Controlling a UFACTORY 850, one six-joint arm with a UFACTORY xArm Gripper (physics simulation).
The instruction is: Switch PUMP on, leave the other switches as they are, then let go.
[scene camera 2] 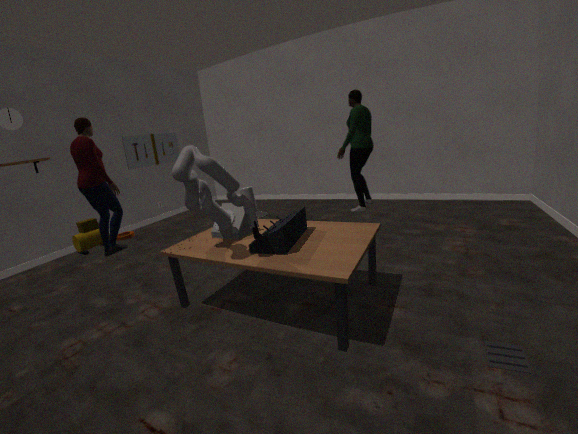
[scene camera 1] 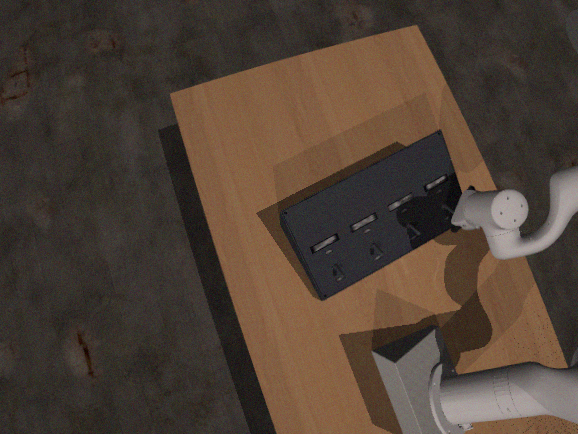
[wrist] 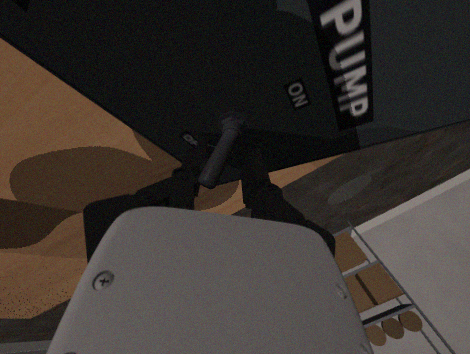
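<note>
The dark switch panel (scene camera 1: pixel 360 195) (scene camera 2: pixel 286 235) (wrist: pixel 150 60) stands sloping on the table. In the wrist view the PUMP label (wrist: pixel 354 80), the ON label (wrist: pixel 297 95) and the partly covered OFF label (wrist: pixel 190 139) show. The PUMP lever (wrist: pixel 220 156) leans to the OFF side. My gripper (wrist: pixel 225 155) (scene camera 2: pixel 256 231) is partly closed around the lever, one black finger on each side. A gap shows between the lever and the right finger, so it is open. In scene camera 1 the hand hides the fingertips. Other levers (scene camera 1: pixel 338 272) (scene camera 1: pixel 376 251) (scene camera 1: pixel 413 231) stand along the panel, apart from the gripper.
The wooden table (scene camera 1: pixel 280 110) (scene camera 2: pixel 330 255) carries the panel and the grey arm base (scene camera 1: pixel 415 375). The arm's lower part lies near the panel's front side. Two people, in red (scene camera 2: pixel 89 160) and green (scene camera 2: pixel 360 125), stand beyond the table. A rack with boxes shows at the wrist view's lower right.
</note>
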